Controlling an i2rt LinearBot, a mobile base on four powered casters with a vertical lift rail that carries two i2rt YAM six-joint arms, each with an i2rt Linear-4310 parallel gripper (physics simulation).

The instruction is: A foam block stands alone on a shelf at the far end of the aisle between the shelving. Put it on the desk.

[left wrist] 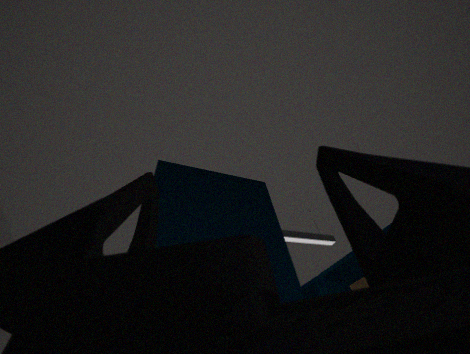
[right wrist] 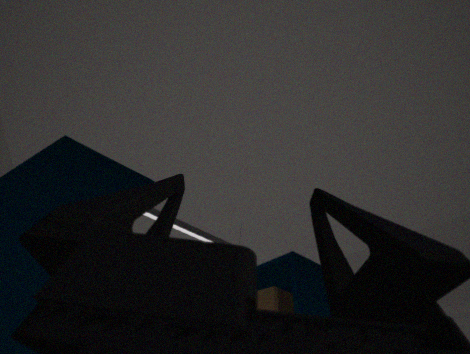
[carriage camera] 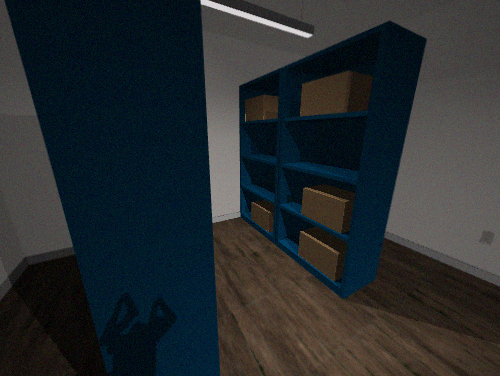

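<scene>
The foam block and the desk do not show in these views. A blue shelf unit stands at the right of the carriage view, its open compartments facing the aisle. The end panel of another blue shelf unit rises close in front at the left. My left gripper is open, with nothing between its fingers. My right gripper is open too, with nothing between its fingers. Both grippers point upward toward the ceiling.
Cardboard boxes stand on the top, lower and bottom shelves of the right unit. Wooden floor runs between the two units to a pale back wall. A ceiling lamp hangs above.
</scene>
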